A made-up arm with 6 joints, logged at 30 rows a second.
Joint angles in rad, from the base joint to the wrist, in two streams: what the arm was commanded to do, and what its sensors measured. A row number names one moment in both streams.
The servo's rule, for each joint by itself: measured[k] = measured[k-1] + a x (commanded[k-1-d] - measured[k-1]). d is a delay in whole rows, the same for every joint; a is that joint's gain. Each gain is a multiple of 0.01, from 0.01 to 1. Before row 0 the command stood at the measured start. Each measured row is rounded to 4 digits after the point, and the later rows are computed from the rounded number. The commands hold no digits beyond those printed.
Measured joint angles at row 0: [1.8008 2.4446 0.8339 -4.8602 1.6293 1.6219]
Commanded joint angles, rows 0 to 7: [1.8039 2.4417 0.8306 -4.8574 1.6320 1.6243]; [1.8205 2.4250 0.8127 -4.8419 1.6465 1.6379]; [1.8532 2.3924 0.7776 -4.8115 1.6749 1.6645]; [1.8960 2.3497 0.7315 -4.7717 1.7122 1.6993]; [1.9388 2.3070 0.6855 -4.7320 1.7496 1.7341]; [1.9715 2.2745 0.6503 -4.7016 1.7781 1.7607]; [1.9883 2.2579 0.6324 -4.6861 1.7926 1.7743]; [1.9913 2.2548 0.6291 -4.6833 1.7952 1.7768]
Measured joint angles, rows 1 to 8: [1.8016 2.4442 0.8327 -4.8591 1.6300 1.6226]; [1.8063 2.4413 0.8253 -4.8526 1.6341 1.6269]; [1.8180 2.4340 0.8077 -4.8370 1.6443 1.6374]; [1.8375 2.4214 0.7795 -4.8122 1.6613 1.6547]; [1.8628 2.4042 0.7447 -4.7817 1.6834 1.6769]; [1.8900 2.3847 0.7098 -4.7513 1.7071 1.7004]; [1.9146 2.3657 0.6812 -4.7265 1.7285 1.7211]; [1.9338 2.3491 0.6619 -4.7101 1.7452 1.7367]
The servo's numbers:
d 0
a 0.25 0.15 0.37 0.38 0.25 0.28

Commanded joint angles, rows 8 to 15: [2.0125 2.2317 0.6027 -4.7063 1.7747 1.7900]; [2.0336 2.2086 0.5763 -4.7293 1.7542 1.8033]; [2.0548 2.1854 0.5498 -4.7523 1.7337 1.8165]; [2.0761 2.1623 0.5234 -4.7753 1.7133 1.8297]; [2.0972 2.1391 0.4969 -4.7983 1.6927 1.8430]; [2.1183 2.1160 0.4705 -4.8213 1.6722 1.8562]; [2.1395 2.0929 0.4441 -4.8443 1.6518 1.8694]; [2.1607 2.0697 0.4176 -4.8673 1.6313 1.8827]
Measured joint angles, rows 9 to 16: [1.9535 2.3315 0.6400 -4.7087 1.7526 1.7516]; [1.9735 2.3131 0.6164 -4.7165 1.7530 1.7661]; [1.9938 2.2939 0.5918 -4.7301 1.7482 1.7802]; [2.0144 2.2742 0.5665 -4.7473 1.7395 1.7941]; [2.0351 2.2539 0.5407 -4.7667 1.7278 1.8078]; [2.0559 2.2332 0.5147 -4.7874 1.7139 1.8214]; [2.0768 2.2122 0.4886 -4.8090 1.6984 1.8348]; [2.0978 2.1908 0.4623 -4.8312 1.6816 1.8482]
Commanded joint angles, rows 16 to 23: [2.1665 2.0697 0.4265 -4.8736 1.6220 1.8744]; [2.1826 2.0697 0.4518 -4.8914 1.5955 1.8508]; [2.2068 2.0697 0.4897 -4.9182 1.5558 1.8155]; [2.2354 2.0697 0.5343 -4.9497 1.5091 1.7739]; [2.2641 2.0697 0.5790 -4.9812 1.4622 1.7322]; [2.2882 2.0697 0.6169 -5.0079 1.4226 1.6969]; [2.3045 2.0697 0.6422 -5.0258 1.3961 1.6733]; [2.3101 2.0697 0.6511 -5.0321 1.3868 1.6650]
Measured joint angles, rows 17 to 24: [2.1150 2.1726 0.4491 -4.8473 1.6667 1.8555]; [2.1319 2.1572 0.4501 -4.8641 1.6489 1.8542]; [2.1506 2.1441 0.4648 -4.8847 1.6256 1.8434]; [2.1718 2.1329 0.4905 -4.9094 1.5965 1.8239]; [2.1949 2.1234 0.5232 -4.9367 1.5629 1.7982]; [2.2182 2.1153 0.5579 -4.9638 1.5278 1.7698]; [2.2398 2.1085 0.5891 -4.9874 1.4949 1.7428]; [2.2574 2.1027 0.6120 -5.0044 1.4679 1.7210]
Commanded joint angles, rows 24 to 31: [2.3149 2.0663 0.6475 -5.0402 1.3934 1.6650]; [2.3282 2.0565 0.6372 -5.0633 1.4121 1.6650]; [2.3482 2.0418 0.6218 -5.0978 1.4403 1.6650]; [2.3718 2.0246 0.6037 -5.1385 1.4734 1.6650]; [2.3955 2.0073 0.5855 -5.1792 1.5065 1.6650]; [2.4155 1.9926 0.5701 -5.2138 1.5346 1.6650]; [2.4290 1.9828 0.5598 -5.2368 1.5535 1.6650]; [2.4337 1.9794 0.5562 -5.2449 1.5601 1.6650]
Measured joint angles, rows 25 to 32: [2.2718 2.0972 0.6251 -5.0180 1.4493 1.7053]; [2.2859 2.0911 0.6296 -5.0352 1.4400 1.6940]; [2.3015 2.0837 0.6267 -5.0590 1.4401 1.6859]; [2.3191 2.0748 0.6182 -5.0892 1.4484 1.6800]; [2.3382 2.0647 0.6061 -5.1234 1.4629 1.6758]; [2.3575 2.0539 0.5928 -5.1578 1.4808 1.6728]; [2.3754 2.0432 0.5806 -5.1878 1.4990 1.6706]; [2.3900 2.0336 0.5716 -5.2095 1.5143 1.6690]
